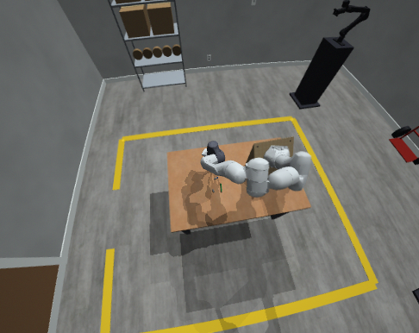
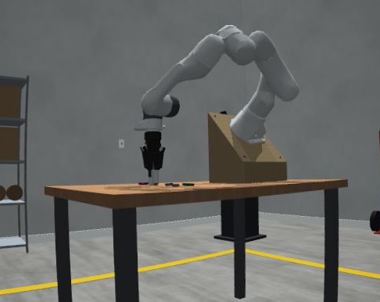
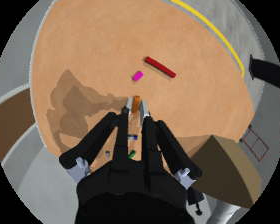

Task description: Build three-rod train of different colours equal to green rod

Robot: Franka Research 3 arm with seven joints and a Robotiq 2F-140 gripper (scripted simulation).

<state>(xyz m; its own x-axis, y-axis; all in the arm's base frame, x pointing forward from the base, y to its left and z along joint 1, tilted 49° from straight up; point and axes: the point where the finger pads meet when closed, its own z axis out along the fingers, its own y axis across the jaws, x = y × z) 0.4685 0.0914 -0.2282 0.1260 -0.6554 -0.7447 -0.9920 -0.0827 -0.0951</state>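
The orange rod lies 3 cm below my hand. From my hand the other things lie so: magenta rod: 2 cm ahead, 6 cm to the right, 3 cm below; red rod: 2 cm behind, 10 cm to the right, 3 cm below; small blue rod: 3 cm behind, 9 cm to the left, 3 cm below.
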